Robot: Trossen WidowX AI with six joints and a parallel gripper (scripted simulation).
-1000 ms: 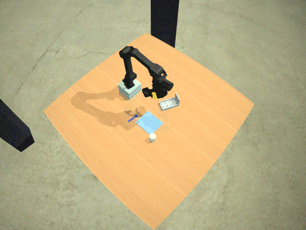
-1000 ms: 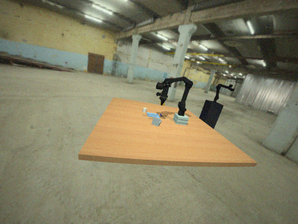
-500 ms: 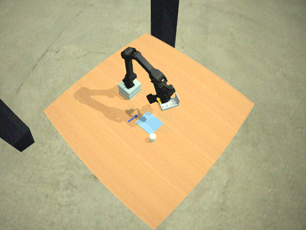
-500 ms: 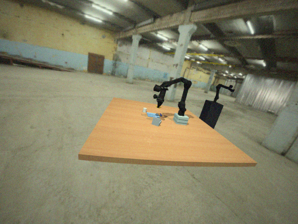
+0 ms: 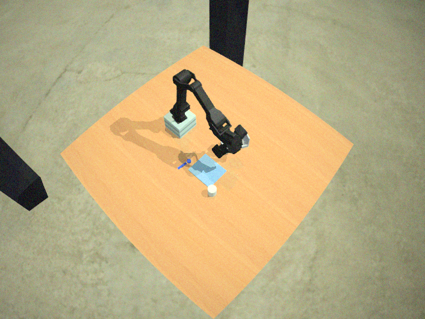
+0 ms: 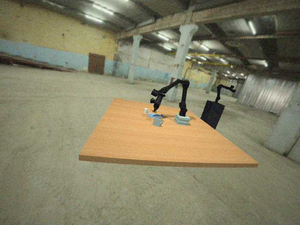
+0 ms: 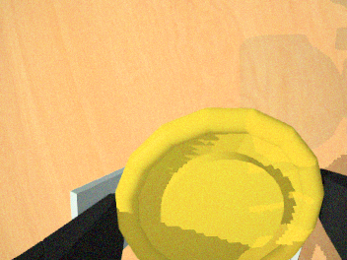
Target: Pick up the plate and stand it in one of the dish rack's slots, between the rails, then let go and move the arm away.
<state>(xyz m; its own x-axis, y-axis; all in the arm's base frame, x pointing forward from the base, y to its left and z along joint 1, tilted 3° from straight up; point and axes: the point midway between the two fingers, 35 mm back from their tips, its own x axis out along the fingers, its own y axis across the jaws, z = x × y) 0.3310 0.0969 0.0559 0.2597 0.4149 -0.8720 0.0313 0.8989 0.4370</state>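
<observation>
Now: the grey dish rack 60 mm behind my gripper tip, 50 mm to the left of it and 80 mm below it. Also, from my gripper tip: blue spoon (130 mm behind, 230 mm to the right, 100 mm below); then yellow plate (10 mm above); then white cup (80 mm ahead, 220 mm to the right, 70 mm below).
</observation>
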